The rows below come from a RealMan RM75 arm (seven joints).
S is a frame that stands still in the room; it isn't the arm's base.
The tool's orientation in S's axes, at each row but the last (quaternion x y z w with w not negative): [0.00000 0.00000 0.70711 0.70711]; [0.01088 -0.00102 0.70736 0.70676]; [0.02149 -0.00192 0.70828 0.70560]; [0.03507 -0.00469 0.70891 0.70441]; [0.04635 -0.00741 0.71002 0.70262]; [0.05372 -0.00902 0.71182 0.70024]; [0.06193 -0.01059 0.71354 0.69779]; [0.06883 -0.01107 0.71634 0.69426]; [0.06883 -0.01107 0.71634 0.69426]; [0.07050 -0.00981 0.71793 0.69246]
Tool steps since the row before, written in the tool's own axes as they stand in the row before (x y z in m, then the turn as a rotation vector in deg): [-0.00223 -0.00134 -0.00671 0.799 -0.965 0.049]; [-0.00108 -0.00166 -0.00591 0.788 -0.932 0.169]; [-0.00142 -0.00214 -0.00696 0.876 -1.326 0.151]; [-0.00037 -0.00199 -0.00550 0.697 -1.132 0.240]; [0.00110 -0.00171 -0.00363 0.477 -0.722 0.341]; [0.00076 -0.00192 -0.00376 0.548 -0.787 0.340]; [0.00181 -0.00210 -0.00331 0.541 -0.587 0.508]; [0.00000 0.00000 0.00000 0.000 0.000 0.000]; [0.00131 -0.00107 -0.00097 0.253 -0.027 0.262]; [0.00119 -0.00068 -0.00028 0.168 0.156 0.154]
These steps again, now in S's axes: [0.00134 -0.00223 -0.00671 0.965 0.799 0.049]; [0.00158 -0.00098 -0.00595 0.934 0.786 0.169]; [0.00195 -0.00118 -0.00706 1.327 0.876 0.143]; [0.00175 -0.00005 -0.00559 1.138 0.691 0.230]; [0.00150 0.00139 -0.00362 0.736 0.459 0.336]; [0.00167 0.00112 -0.00379 0.800 0.531 0.338]; [0.00182 0.00219 -0.00325 0.613 0.502 0.518]; [0.00000 0.00000 0.00000 0.000 0.000 0.000]; [0.00095 0.00145 -0.00090 0.042 0.223 0.286]; [0.00062 0.00124 -0.00020 -0.147 0.143 0.185]
